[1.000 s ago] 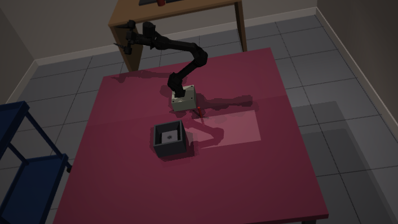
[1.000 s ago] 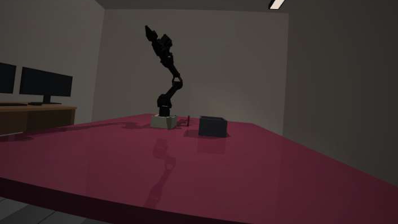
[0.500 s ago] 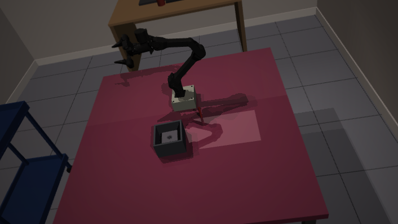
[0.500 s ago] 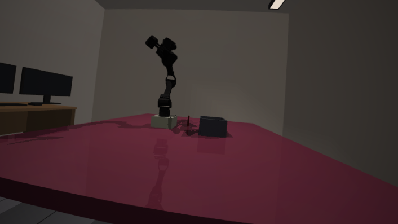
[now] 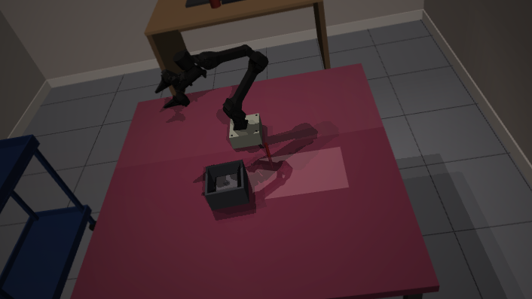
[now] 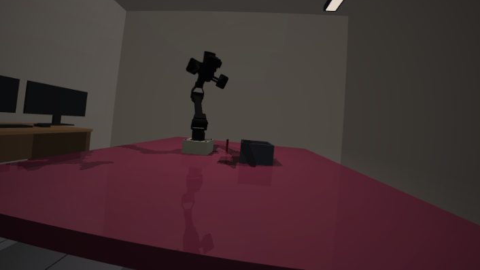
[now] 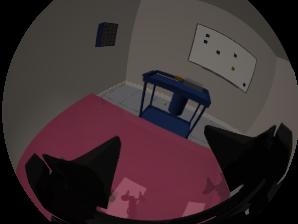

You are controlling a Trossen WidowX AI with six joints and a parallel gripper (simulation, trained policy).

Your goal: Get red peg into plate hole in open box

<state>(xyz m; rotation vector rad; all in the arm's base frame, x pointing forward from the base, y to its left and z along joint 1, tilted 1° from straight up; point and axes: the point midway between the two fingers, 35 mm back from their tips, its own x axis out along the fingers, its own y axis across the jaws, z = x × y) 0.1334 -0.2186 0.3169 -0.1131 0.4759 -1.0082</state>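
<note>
Now: gripper tip 39 cm to the right of the red peg and 33 cm above it. Round my gripper tip: dark box (35 cm below, 24 cm to the left, 20 cm ahead); then plate (33 cm below, 24 cm to the left, 20 cm ahead).
</note>
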